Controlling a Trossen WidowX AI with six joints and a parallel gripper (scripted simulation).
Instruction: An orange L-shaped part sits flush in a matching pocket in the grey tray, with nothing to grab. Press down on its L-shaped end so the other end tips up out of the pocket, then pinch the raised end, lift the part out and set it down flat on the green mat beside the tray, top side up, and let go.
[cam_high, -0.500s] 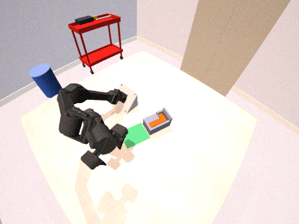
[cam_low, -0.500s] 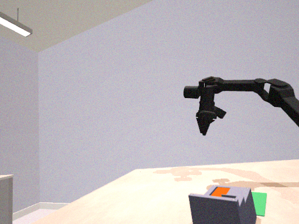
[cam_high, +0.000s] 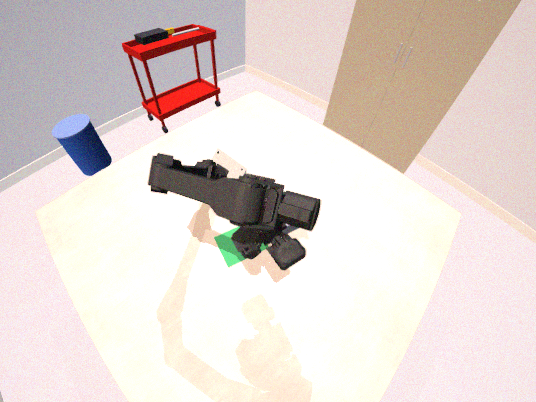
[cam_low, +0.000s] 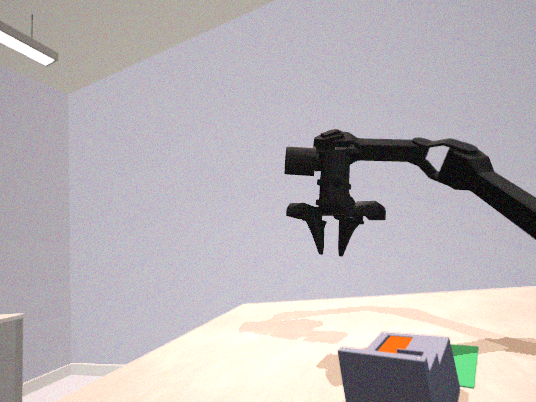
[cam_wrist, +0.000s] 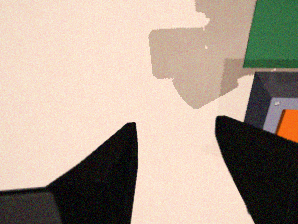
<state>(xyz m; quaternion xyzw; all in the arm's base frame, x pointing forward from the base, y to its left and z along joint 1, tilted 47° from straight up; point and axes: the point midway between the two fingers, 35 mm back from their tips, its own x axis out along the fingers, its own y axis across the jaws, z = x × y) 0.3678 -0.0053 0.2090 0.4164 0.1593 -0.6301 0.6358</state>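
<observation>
The orange L-shaped part is 80 mm behind my gripper tip, 170 mm to the left of it and 140 mm below it. The rest, counted from my gripper tip: green mat (140 mm behind, 20 mm to the left, 200 mm below).
</observation>
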